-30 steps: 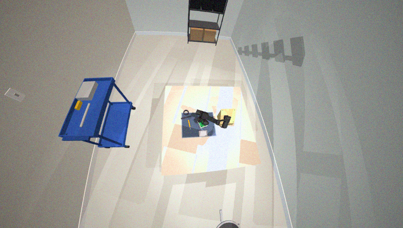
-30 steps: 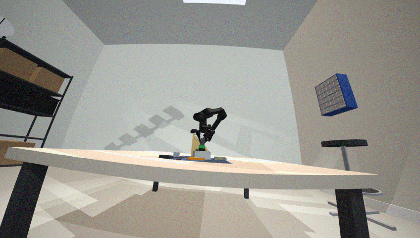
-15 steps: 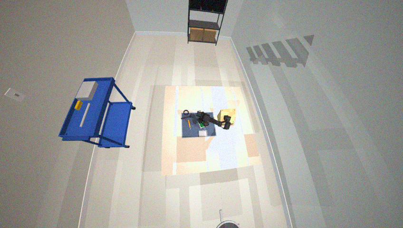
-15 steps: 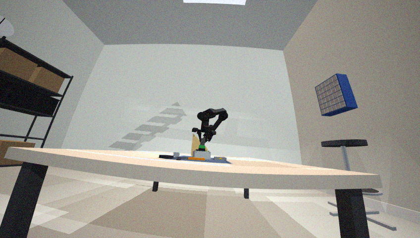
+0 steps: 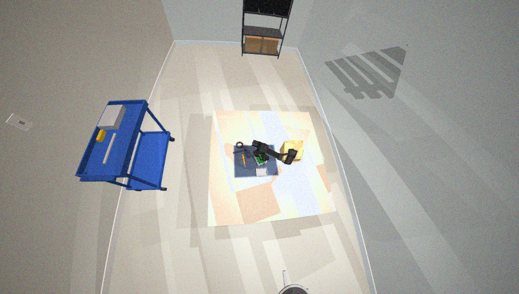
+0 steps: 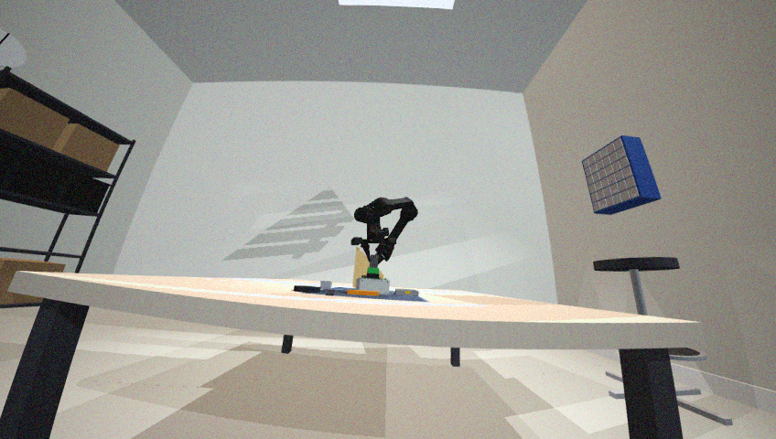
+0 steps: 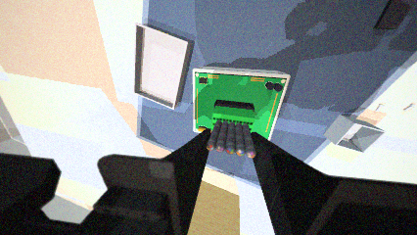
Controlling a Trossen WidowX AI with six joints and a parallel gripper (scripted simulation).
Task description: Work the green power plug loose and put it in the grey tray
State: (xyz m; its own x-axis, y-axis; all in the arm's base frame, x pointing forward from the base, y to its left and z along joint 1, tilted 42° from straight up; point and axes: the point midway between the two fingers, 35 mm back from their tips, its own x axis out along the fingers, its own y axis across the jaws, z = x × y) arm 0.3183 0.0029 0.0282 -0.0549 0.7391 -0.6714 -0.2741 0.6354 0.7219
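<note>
The green power plug lies 3 cm below my gripper tip. The rest, counted from my gripper tip: blue mat (12 cm below, 5 cm ahead); then dark bar (21 cm ahead, 12 cm below, 11 cm to the right).
</note>
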